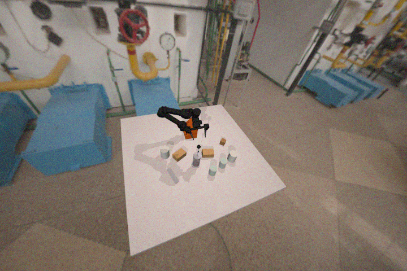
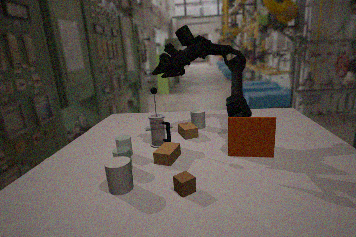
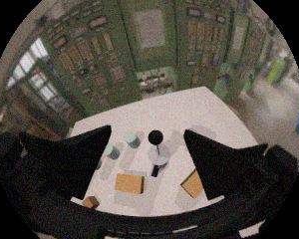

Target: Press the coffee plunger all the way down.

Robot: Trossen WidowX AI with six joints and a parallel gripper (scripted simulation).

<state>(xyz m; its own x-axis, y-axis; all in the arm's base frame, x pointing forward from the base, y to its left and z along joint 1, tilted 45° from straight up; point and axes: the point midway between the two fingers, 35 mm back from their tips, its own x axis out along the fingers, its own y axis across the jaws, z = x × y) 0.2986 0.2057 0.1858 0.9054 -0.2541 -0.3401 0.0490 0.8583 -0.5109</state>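
Now: gripper tip 1 cm short of the coffee press and 20 cm above it.
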